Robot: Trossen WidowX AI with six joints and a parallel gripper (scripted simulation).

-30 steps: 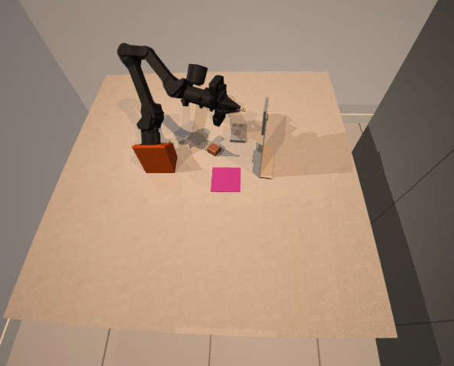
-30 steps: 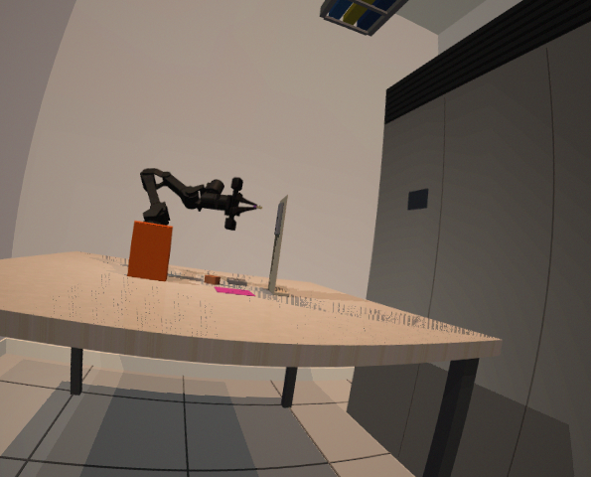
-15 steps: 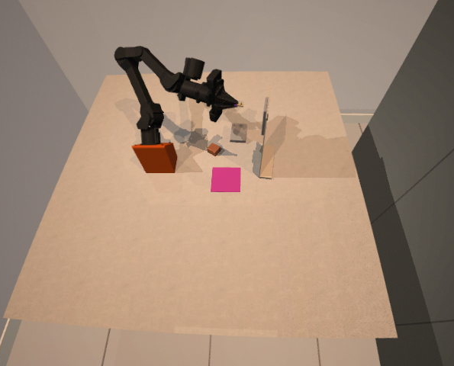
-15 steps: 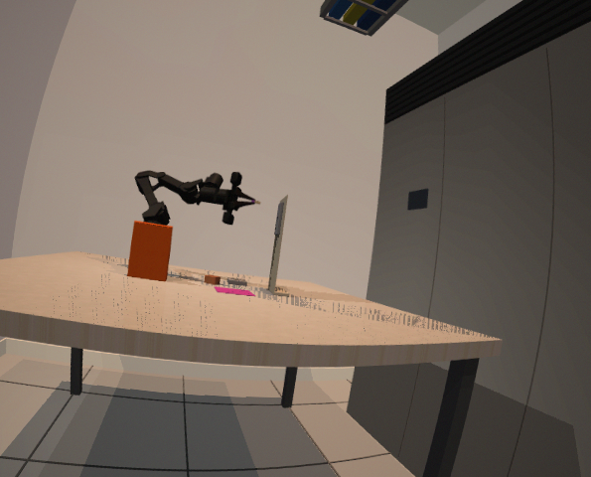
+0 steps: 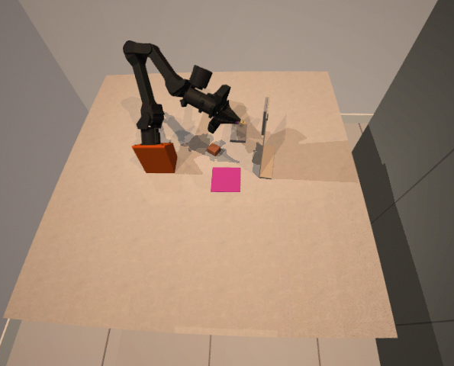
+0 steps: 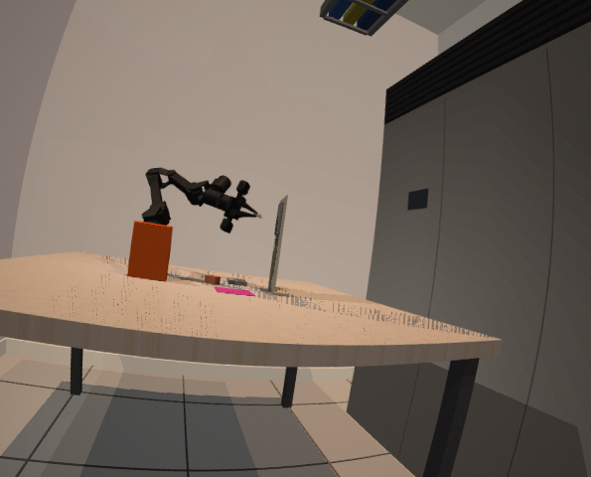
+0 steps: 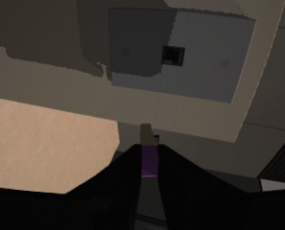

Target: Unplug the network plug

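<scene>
Now: gripper tip 260 mm above the marked square, 70 mm to the left of it and 60 mm past it. From my gripper tip the other things lie so: plug right at my gripper tip; then small orange-brown block 250 mm below, 110 mm behind, 80 mm to the left; then upright grey panel 110 mm below, 100 mm ahead, 20 mm to the left.
</scene>
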